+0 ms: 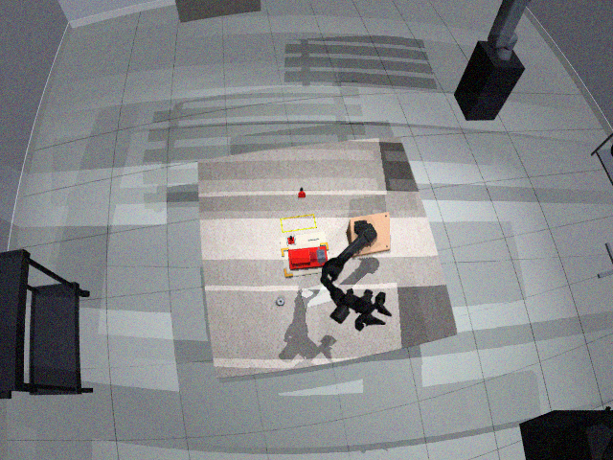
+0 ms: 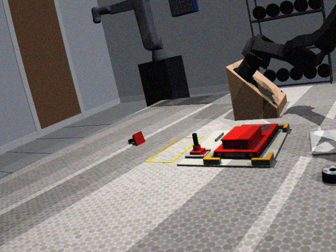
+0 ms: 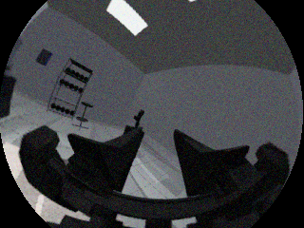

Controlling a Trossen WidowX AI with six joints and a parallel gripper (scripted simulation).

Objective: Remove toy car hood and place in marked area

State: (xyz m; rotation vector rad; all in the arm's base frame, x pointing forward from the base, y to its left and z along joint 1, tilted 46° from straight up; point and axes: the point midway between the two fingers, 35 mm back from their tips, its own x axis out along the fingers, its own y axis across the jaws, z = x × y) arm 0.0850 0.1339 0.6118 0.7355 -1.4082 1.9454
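The red hood is 470 mm to the right of my gripper tip, 450 mm below it and 270 mm ahead of it. From my gripper tip the other things lie so: white sheet (490 mm below, 270 mm to the right, 220 mm ahead); then black wheel (480 mm below, 400 mm ahead, 260 mm to the right).
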